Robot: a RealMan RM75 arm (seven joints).
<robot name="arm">
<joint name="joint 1" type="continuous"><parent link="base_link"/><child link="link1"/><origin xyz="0.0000 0.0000 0.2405" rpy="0.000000 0.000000 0.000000"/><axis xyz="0 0 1"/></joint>
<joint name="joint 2" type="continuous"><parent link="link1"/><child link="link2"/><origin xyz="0.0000 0.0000 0.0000" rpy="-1.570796 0.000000 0.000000"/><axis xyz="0 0 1"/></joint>
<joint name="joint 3" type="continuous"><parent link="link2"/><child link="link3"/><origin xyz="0.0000 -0.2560 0.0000" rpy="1.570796 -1.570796 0.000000"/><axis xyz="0 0 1"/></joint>
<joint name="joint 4" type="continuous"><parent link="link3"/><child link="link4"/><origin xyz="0.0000 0.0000 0.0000" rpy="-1.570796 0.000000 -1.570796"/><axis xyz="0 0 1"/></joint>
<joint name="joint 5" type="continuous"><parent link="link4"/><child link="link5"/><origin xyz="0.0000 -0.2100 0.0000" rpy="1.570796 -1.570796 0.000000"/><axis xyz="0 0 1"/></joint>
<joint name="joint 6" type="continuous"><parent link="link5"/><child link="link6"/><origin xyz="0.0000 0.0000 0.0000" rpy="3.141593 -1.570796 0.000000"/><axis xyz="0 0 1"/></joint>
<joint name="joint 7" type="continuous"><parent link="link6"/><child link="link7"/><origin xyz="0.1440 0.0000 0.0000" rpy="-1.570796 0.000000 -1.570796"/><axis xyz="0 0 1"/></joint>
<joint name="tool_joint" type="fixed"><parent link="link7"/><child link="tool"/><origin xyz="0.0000 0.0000 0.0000" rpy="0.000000 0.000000 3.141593"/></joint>
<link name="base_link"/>
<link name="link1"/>
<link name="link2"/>
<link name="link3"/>
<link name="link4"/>
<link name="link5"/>
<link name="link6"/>
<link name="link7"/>
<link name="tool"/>
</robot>
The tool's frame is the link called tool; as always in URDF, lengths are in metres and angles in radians. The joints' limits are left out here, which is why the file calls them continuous.
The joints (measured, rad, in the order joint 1, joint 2, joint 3, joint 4, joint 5, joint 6, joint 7), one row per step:
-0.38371 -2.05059 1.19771 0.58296 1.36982 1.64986 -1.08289
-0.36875 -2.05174 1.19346 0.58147 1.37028 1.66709 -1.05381
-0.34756 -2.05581 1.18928 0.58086 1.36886 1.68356 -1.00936
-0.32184 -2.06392 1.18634 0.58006 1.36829 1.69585 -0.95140
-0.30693 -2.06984 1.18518 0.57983 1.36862 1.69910 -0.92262
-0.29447 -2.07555 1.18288 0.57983 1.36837 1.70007 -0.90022
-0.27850 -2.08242 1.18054 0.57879 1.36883 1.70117 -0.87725
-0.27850 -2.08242 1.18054 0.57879 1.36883 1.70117 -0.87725
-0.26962 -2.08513 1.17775 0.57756 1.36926 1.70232 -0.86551
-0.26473 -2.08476 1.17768 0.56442 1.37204 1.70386 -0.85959
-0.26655 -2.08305 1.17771 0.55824 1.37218 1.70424 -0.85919
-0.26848 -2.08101 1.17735 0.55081 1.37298 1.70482 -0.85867
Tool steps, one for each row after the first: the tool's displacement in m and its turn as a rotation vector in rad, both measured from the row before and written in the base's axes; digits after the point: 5 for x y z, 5 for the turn. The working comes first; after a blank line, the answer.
Tool pose at each row, in the base's axes (x y z in m, rotation vector in rad; the steps are taken from these numbers as rounded here):
-0.23308 0.28322 -0.02003 -2.72281 -0.27380 -1.15221
-0.23611 0.27788 -0.01929 -2.71429 -0.24762 -1.16043
-0.23986 0.27106 -0.01921 -2.69661 -0.20874 -1.16723
-0.24399 0.26302 -0.02084 -2.67276 -0.16161 -1.16819
-0.24625 0.25859 -0.02243 -2.65918 -0.14320 -1.16646
-0.24805 0.25521 -0.02380 -2.64541 -0.13133 -1.16467
-0.25054 0.25069 -0.02570 -2.63064 -0.12522 -1.16256
-0.25054 0.25069 -0.02570 -2.63064 -0.12522 -1.16256
-0.25230 0.24825 -0.02624 -2.62181 -0.12372 -1.16057
-0.25515 0.24522 -0.02778 -2.62255 -0.13986 -1.15884
-0.25583 0.24507 -0.02793 -2.62413 -0.14496 -1.15853
-0.25674 0.24480 -0.02811 -2.62618 -0.15135 -1.15775

-0.00303 -0.00534 0.00074 0.01377 -0.00515 -0.01351
-0.00375 -0.00682 0.00008 0.02592 -0.00521 -0.01731
-0.00413 -0.00804 -0.00163 0.03515 -0.00225 -0.01911
-0.00226 -0.00443 -0.00159 0.01787 -0.00051 -0.00559
-0.00180 -0.00338 -0.00137 0.01596 -0.00107 -0.00167
-0.00249 -0.00452 -0.00190 0.01510 -0.00162 0.00220
0.00000 0.00000 0.00000 0.00000 0.00000 0.00000
-0.00176 -0.00244 -0.00054 0.00858 -0.00071 0.00279
-0.00285 -0.00303 -0.00154 -0.00518 -0.00025 0.00996
-0.00068 -0.00015 -0.00015 -0.00287 0.00008 0.00259
-0.00091 -0.00027 -0.00018 -0.00354 0.00037 0.00330

